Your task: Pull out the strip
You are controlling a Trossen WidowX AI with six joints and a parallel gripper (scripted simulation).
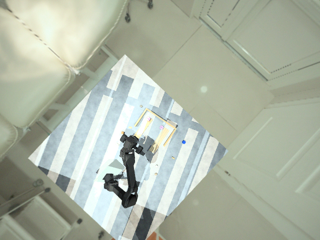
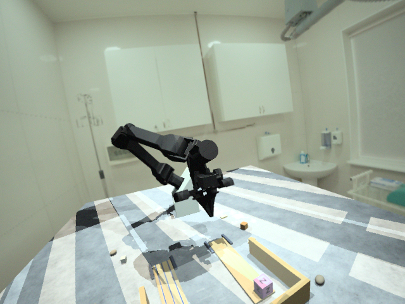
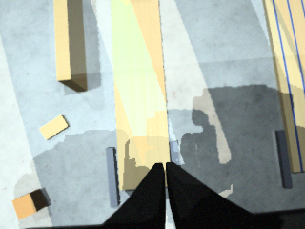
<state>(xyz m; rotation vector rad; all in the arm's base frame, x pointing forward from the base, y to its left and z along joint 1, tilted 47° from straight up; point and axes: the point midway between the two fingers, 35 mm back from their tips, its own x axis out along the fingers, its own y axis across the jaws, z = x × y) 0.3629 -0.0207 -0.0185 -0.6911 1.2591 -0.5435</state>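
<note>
Right now my gripper tip is 14 cm to the right of the orange cube, 11 cm above it and 5 cm past it. The rest, counted from my gripper tip: white cube (29 cm to the right, 11 cm below, 11 cm behind); blue dot (36 cm to the right, 22 cm ahead, 11 cm below).
</note>
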